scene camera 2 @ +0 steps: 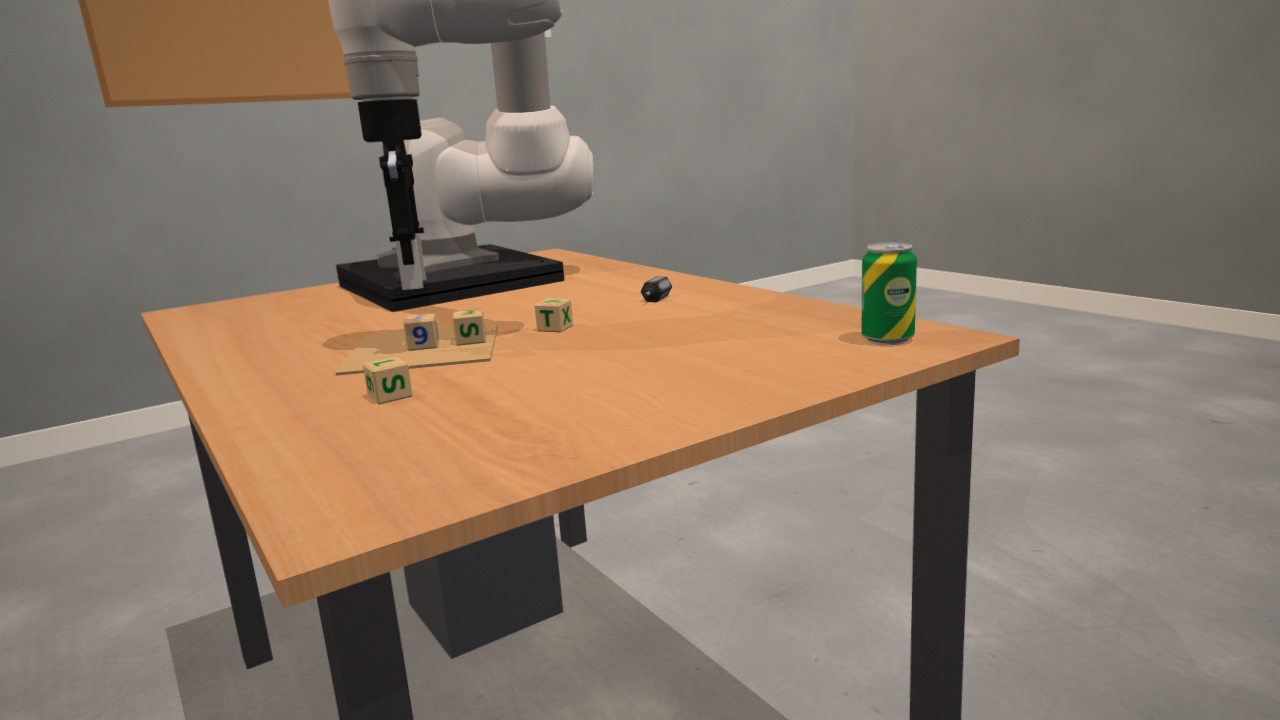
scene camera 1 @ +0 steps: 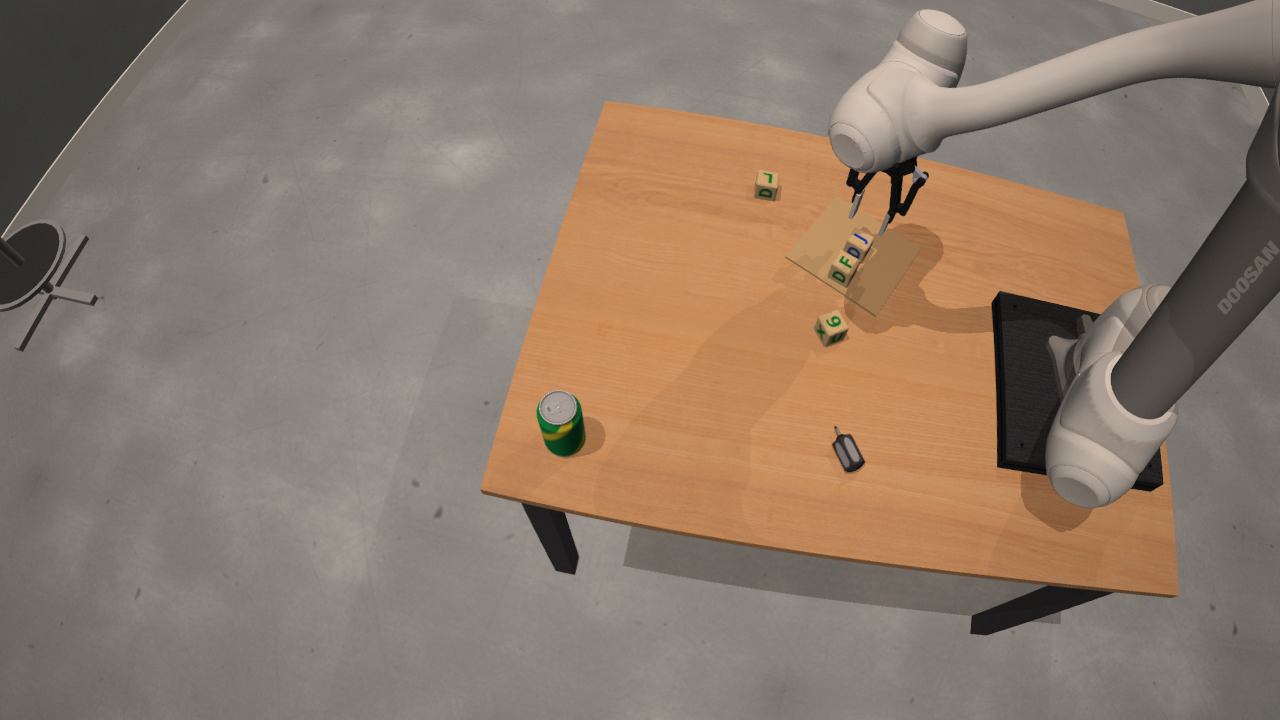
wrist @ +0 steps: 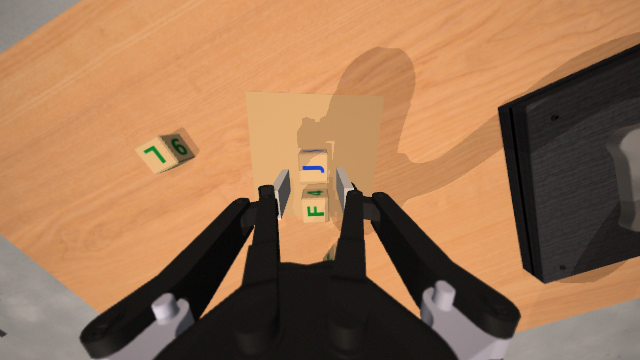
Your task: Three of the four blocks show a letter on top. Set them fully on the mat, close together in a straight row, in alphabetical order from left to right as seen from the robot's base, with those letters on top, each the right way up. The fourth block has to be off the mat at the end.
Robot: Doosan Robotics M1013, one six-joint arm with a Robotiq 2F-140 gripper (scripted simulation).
Scene:
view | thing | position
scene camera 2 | my gripper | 414, 284
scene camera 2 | letter block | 421, 332
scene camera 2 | soda can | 889, 270
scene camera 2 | letter block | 468, 325
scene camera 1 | my gripper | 867, 222
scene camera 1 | black tool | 845, 446
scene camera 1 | soda can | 559, 413
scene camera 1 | letter block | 844, 267
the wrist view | my gripper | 313, 179
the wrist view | letter block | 313, 163
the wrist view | letter block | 315, 202
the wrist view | tan mat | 280, 124

